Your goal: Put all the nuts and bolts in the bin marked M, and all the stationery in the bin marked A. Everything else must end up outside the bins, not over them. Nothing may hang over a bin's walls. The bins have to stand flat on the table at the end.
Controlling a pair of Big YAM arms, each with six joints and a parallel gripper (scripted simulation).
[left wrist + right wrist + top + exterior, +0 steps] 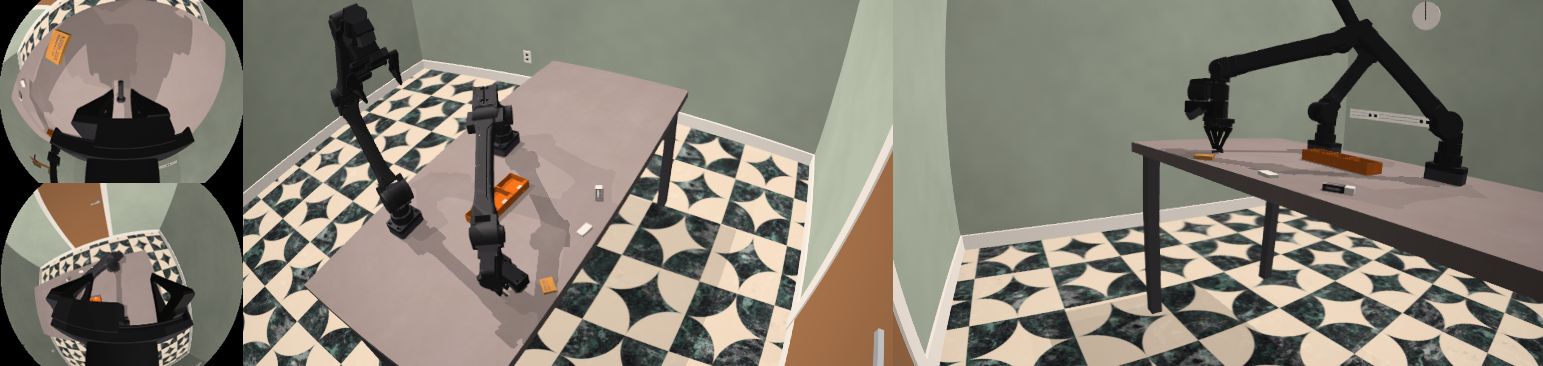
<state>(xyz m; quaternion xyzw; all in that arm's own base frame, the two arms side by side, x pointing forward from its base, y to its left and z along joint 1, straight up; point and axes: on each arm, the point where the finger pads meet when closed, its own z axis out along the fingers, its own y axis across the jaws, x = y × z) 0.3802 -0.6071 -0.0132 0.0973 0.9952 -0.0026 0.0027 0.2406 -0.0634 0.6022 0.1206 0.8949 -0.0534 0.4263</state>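
The black bolt is 10 mm behind my left hand and 10 mm below it. Also, from my left hand: orange notepad: 90 mm ahead, 100 mm to the left, 10 mm below; then brass nut: 270 mm behind, 180 mm to the left, 10 mm below; then white eraser: 50 mm ahead, 340 mm to the left, 20 mm below.
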